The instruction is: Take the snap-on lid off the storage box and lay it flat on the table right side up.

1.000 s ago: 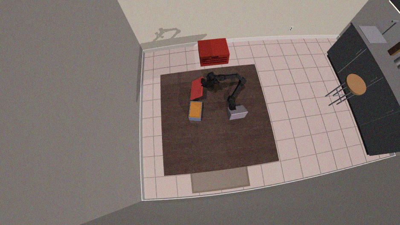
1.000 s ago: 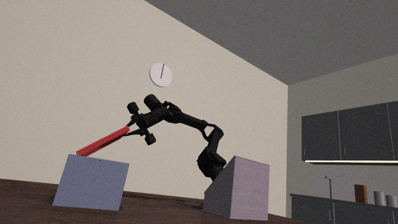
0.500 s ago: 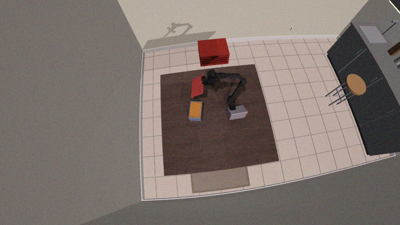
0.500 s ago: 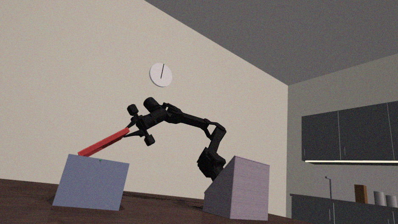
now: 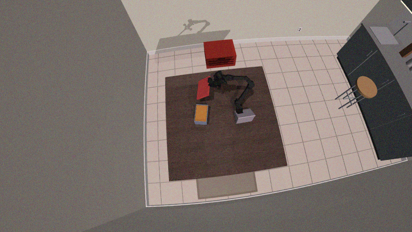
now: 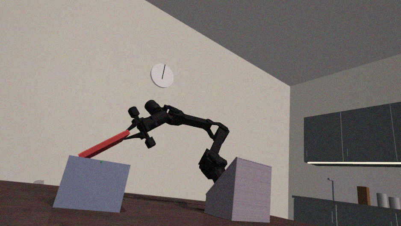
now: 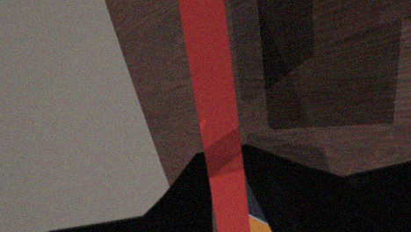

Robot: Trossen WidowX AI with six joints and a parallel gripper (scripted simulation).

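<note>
The red lid lies 60 mm ahead of my gripper tip, 20 mm to the right of it and 50 mm below it. From my gripper tip the other things lie so: blue-grey storage box: 150 mm ahead, 250 mm to the left, 180 mm below.
</note>
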